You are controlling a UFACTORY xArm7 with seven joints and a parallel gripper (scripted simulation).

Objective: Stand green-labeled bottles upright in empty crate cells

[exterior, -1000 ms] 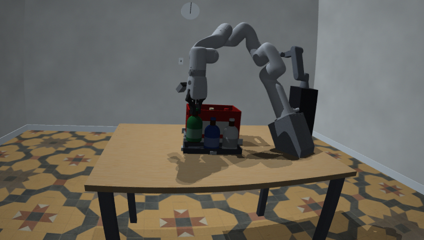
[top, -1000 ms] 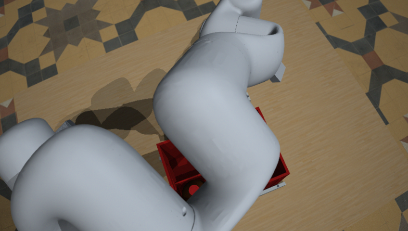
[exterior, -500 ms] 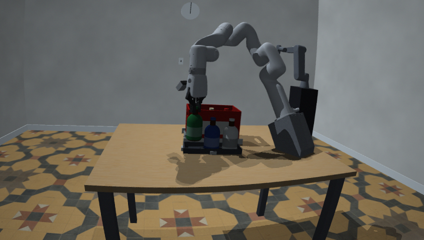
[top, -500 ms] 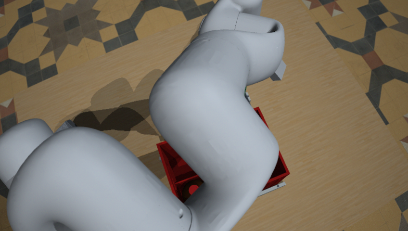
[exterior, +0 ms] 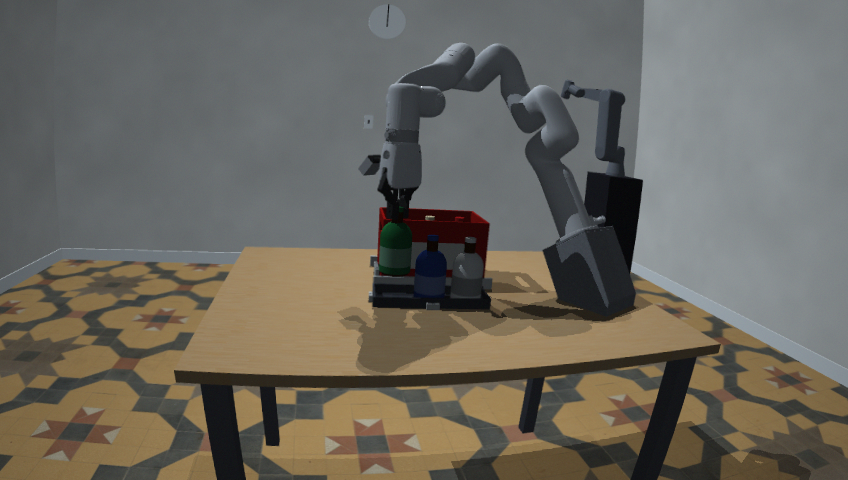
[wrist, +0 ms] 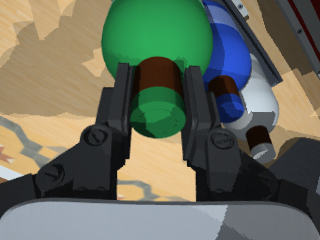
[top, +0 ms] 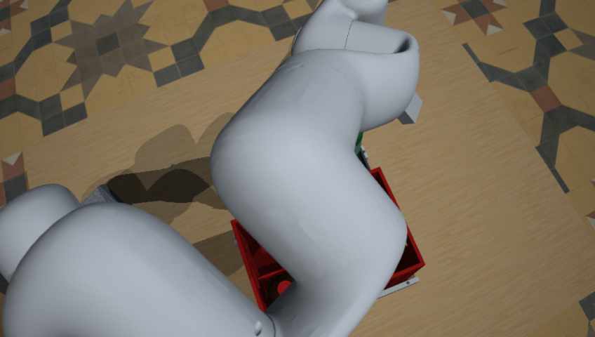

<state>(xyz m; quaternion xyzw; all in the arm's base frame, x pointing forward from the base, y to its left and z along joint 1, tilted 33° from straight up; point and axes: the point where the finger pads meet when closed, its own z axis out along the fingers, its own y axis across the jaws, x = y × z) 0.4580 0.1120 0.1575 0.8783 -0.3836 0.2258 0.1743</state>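
My gripper is now 70 mm above the green bottle. Round my hand: dark tray (210 mm below, 90 mm behind, 10 mm to the left); then white bottle (170 mm behind, 130 mm below, 20 mm to the left); then blue bottle (130 mm below, 90 mm behind, 10 mm to the left).
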